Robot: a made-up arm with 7 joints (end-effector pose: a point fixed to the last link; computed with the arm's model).
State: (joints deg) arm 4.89 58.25 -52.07 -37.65 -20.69 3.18 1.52
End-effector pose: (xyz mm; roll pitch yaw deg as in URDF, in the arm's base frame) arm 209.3 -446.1 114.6 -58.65 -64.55 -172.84
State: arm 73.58 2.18 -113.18 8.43 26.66 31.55 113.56
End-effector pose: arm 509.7 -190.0 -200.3 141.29 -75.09 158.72
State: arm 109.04 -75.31 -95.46 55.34 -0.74 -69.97 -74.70
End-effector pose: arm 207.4 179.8 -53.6 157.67 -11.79 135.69
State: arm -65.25 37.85 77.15 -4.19 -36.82 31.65 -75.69
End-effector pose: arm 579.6 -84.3 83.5 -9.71 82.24 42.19
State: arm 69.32 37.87 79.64 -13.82 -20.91 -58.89 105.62
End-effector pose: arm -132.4 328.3 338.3 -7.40 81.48 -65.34
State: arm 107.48 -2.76 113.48 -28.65 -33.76 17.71 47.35
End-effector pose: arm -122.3 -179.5 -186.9 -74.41 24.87 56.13
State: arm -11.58 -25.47 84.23 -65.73 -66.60 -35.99 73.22
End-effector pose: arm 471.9 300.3 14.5 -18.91 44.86 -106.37
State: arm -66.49 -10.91 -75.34 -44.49 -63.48 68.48 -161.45
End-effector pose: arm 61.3 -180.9 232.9 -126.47 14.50 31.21
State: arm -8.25 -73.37 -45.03 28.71 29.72 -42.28 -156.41
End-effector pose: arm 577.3 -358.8 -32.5 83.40 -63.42 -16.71
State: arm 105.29 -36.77 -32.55 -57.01 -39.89 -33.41 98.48
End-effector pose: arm 360.6 288.7 345.1 -138.97 12.74 -162.00
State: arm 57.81 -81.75 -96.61 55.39 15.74 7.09 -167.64
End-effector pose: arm 620.5 -80.2 155.3 -107.92 -67.14 -157.02
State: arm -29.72 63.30 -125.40 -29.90 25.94 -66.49 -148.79
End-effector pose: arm 720.2 -489.0 38.8 -114.71 72.47 -67.46
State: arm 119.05 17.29 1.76 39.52 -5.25 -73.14 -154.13
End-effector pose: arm -207.9 116.8 262.8 -3.25 -26.08 -119.34
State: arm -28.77 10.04 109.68 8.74 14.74 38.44 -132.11
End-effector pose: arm 444.1 258.9 -59.5 28.17 28.60 179.91
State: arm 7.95 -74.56 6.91 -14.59 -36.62 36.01 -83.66
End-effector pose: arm 340.7 156.9 146.1 37.37 -12.70 145.07
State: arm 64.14 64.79 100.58 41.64 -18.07 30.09 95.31
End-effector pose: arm -27.6 293.4 22.9 -11.66 9.43 -36.29
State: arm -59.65 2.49 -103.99 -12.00 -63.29 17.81 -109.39
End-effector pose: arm 12.7 -357.9 177.3 -102.25 -42.10 98.65
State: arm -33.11 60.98 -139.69 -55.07 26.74 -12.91 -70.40
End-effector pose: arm 689.8 -178.2 -160.4 -116.44 70.38 -71.41
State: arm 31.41 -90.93 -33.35 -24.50 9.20 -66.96 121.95
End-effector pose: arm 678.5 -219.1 9.3 -62.39 -37.08 102.52
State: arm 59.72 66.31 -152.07 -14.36 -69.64 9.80 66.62
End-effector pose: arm 527.6 57.0 26.1 38.91 -43.63 -144.00
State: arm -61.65 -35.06 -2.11 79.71 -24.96 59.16 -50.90
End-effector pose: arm 279.3 -54.3 233.5 45.82 -21.06 127.62
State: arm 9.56 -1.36 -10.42 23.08 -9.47 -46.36 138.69
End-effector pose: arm 488.6 101.5 424.8 -97.52 2.93 175.34
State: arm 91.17 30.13 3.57 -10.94 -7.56 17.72 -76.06
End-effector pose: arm 144.4 -161.2 440.3 -55.58 -2.28 -142.92
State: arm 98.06 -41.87 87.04 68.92 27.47 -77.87 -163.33
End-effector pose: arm 193.7 -13.7 -329.4 98.46 33.09 -126.31
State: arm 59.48 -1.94 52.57 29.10 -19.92 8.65 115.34
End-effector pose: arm -146.1 178.0 62.7 -50.52 18.77 -56.99
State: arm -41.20 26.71 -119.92 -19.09 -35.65 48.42 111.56
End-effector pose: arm 50.5 -293.9 -94.2 142.04 -56.83 23.98
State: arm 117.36 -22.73 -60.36 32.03 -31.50 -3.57 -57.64
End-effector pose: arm 88.4 117.4 303.4 43.06 -33.06 -134.94
